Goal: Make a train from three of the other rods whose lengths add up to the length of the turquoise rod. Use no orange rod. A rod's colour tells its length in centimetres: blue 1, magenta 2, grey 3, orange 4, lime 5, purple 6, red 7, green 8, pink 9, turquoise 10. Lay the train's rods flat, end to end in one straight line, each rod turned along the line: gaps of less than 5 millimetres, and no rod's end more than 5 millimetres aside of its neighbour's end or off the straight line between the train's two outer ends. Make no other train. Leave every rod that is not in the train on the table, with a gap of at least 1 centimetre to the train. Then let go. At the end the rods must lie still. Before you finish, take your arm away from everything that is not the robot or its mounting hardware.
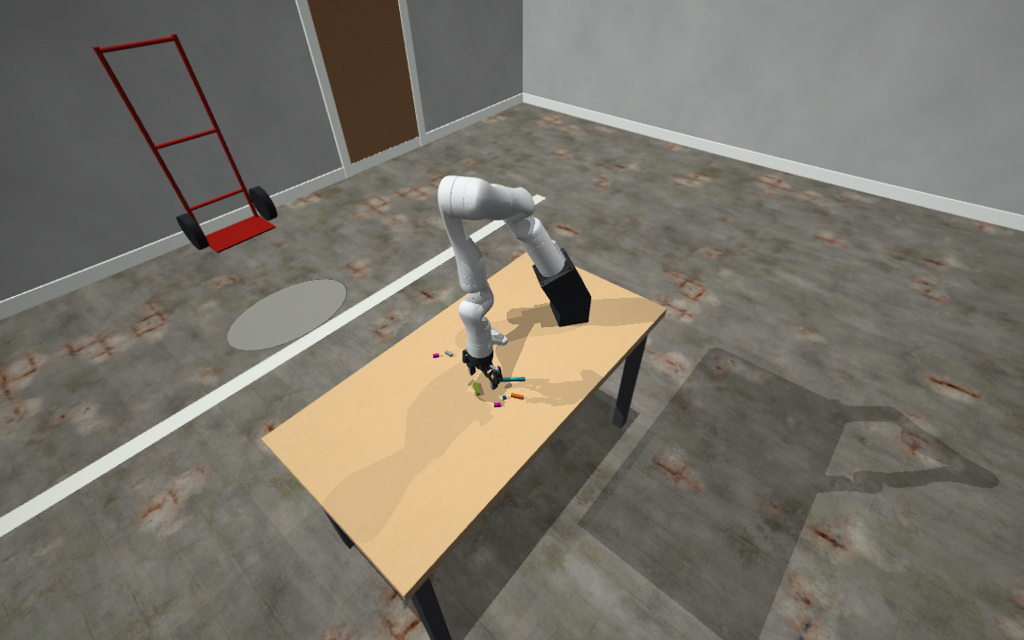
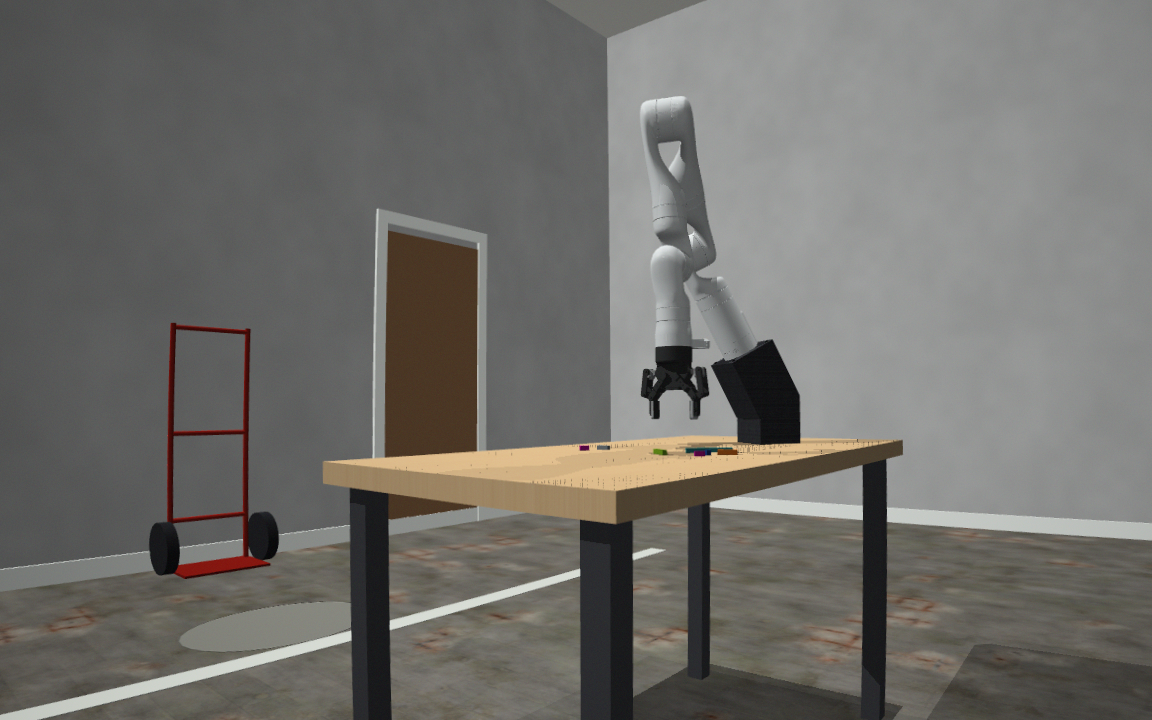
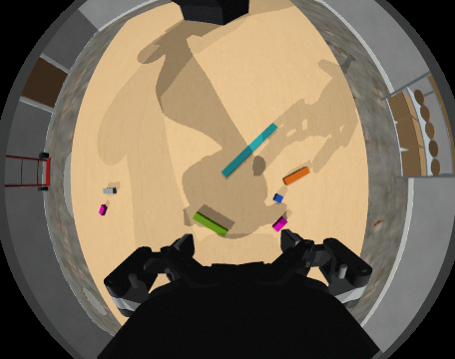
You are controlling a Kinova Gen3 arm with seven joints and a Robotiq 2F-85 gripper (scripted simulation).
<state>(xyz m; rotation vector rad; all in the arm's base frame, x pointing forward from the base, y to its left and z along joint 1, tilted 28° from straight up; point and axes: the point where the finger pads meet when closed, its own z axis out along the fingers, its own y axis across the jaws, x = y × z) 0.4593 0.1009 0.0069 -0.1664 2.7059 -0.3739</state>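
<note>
The grey rod lies 40 mm behind my hand, 220 mm to the right of it and 70 mm below it. From my hand the other things lie so: turquoise rod: 100 mm behind, 20 mm to the left, 70 mm below; lime rod: 40 mm to the right, 70 mm below; blue rod: 40 mm behind, 60 mm to the left, 70 mm below.
</note>
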